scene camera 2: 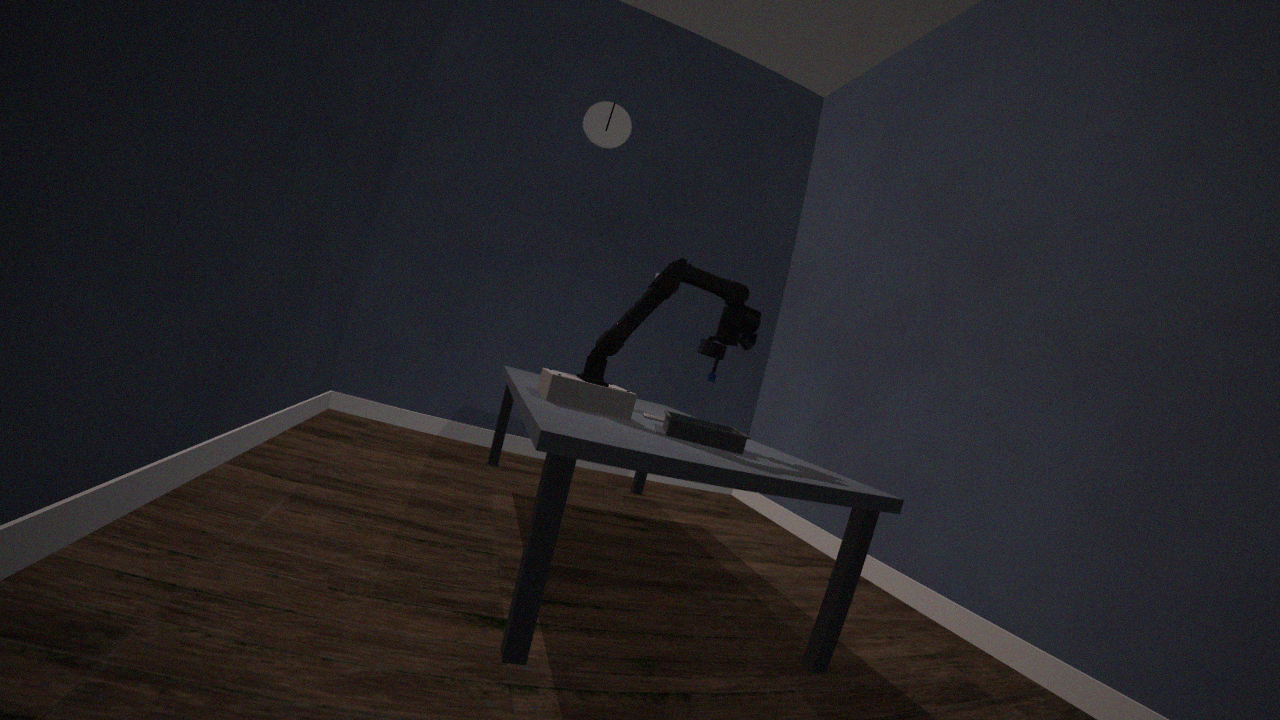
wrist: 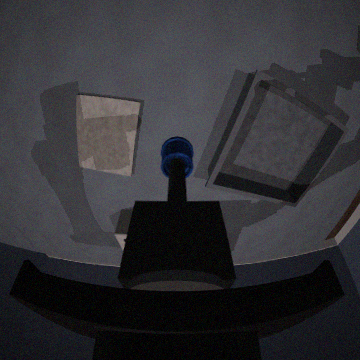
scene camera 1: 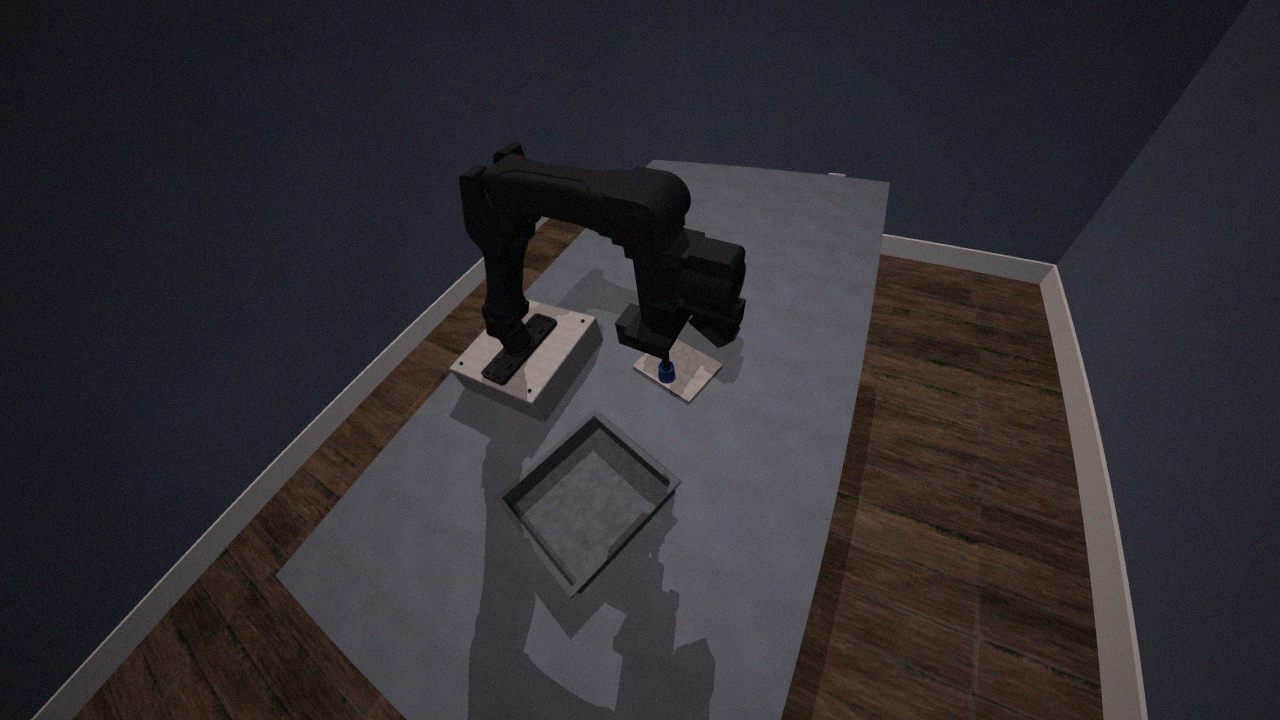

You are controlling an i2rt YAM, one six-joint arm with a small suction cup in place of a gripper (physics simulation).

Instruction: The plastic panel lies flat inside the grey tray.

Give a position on a plastic panel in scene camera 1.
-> At 693, 369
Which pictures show my suction cup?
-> Scene camera 2, the wrist view and scene camera 1: all of them.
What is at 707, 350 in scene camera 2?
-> My suction cup.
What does my suction cup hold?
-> Nothing.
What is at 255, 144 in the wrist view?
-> A grey tray.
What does the grey tray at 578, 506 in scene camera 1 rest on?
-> The table.
